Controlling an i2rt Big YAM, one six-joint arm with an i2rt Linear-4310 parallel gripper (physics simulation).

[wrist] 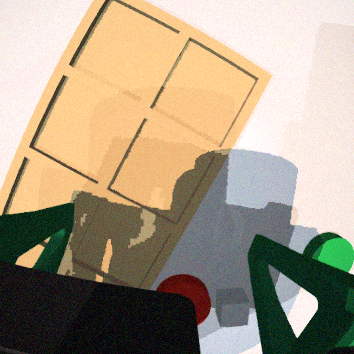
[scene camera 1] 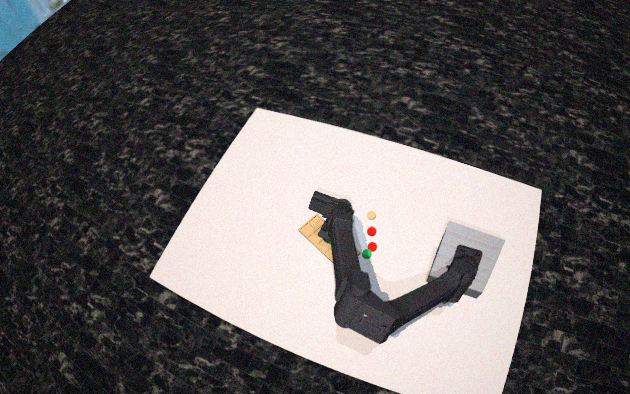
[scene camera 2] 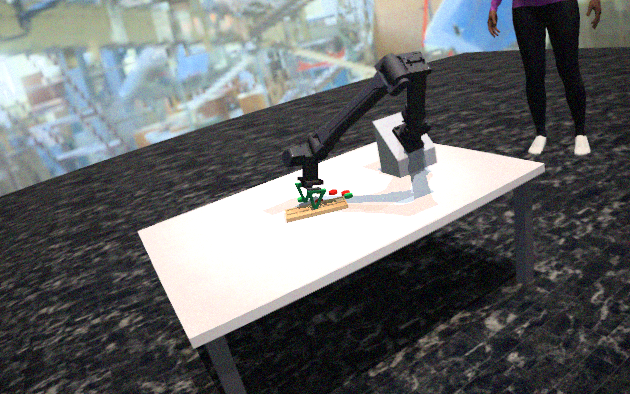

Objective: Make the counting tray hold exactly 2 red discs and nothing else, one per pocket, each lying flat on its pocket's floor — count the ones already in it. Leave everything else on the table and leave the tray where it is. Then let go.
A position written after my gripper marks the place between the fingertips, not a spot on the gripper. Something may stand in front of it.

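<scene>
There's a white bit [wrist: 231, 304] resting on the table. My gripper [scene camera 2: 310, 205] is open, and it touches a tan counting tray [scene camera 2: 326, 206].
</scene>
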